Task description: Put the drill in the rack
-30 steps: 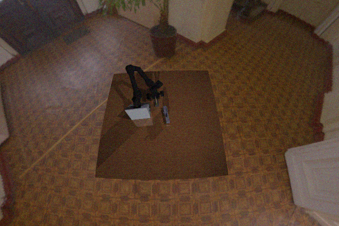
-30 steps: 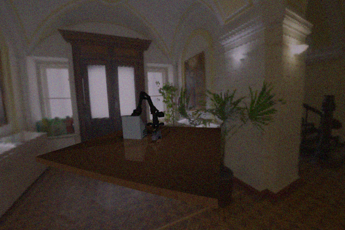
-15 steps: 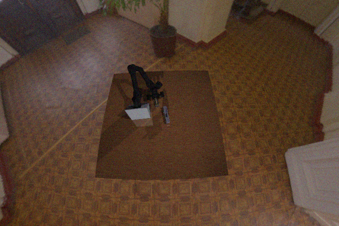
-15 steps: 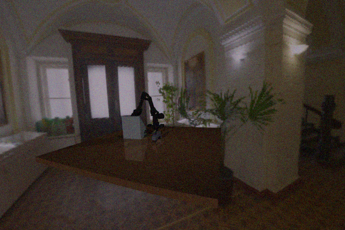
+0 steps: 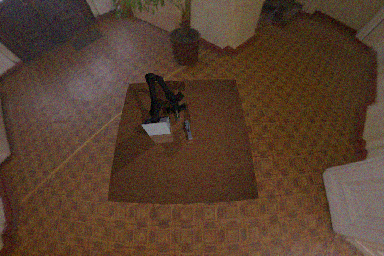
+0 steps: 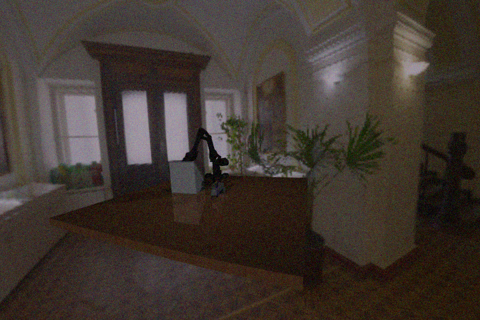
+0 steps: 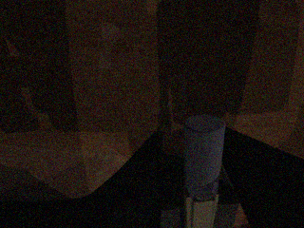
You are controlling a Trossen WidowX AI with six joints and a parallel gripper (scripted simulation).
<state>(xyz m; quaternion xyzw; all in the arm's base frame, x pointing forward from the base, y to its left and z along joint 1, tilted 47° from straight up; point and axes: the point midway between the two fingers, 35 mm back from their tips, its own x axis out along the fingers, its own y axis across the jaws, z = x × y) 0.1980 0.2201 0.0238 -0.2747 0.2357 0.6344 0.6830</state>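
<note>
Now: gripper tip 50 mm to the left of the grey rack and 10 mm below it. The rest, counted from my gripper tip: sleeve fixture: 220 mm to the right, 80 mm ahead, 30 mm above.
</note>
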